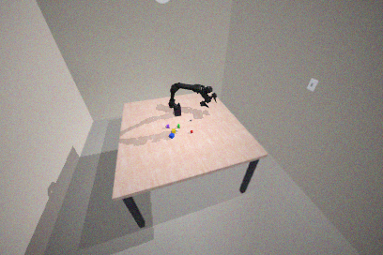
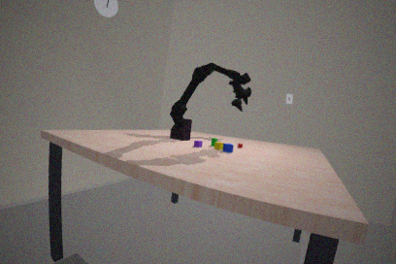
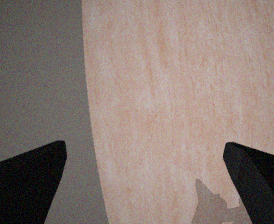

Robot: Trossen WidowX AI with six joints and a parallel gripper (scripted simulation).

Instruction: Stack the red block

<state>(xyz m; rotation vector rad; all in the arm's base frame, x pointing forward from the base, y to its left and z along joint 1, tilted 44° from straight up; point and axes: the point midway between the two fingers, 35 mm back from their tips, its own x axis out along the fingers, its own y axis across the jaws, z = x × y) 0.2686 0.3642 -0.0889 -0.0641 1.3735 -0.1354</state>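
My gripper tip is now 240 mm to the left of the red block, 240 mm above it and 90 mm short of it. Also, from my gripper tip: purple block (480 mm to the right, 230 mm below, 50 mm behind); yellow block (430 mm to the right, 230 mm below, 50 mm ahead); blue block (460 mm to the right, 230 mm below, 110 mm ahead).
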